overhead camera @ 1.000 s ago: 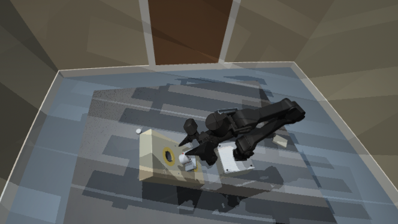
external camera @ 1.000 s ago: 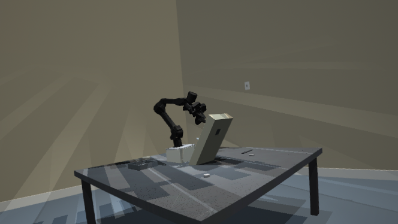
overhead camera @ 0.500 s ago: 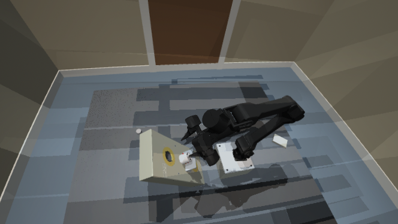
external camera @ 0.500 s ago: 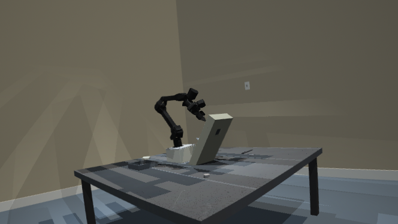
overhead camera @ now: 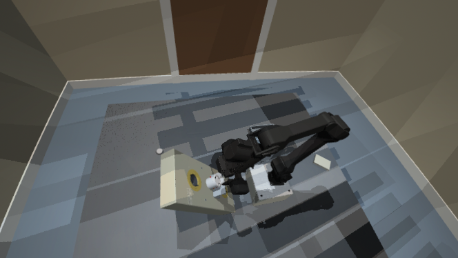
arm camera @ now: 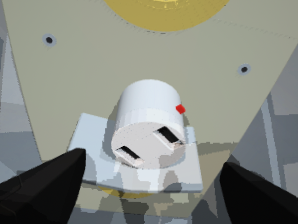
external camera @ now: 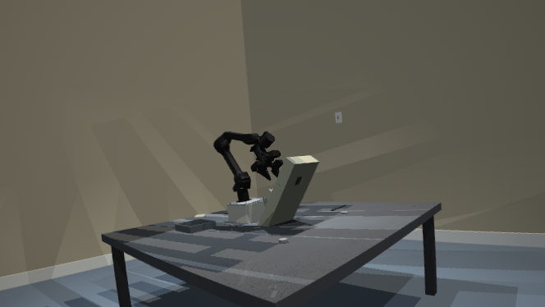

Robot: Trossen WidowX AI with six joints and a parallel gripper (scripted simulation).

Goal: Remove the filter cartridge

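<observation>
The grey filter cartridge is 2 cm ahead of my gripper tip and 4 cm below it. From my gripper tip the other things lie so: tan card 60 cm behind, 15 cm to the right, 21 cm below; then dark tray 29 cm behind, 31 cm to the right, 21 cm below; then beige service panel 6 cm ahead, 2 cm to the left, 6 cm below.
</observation>
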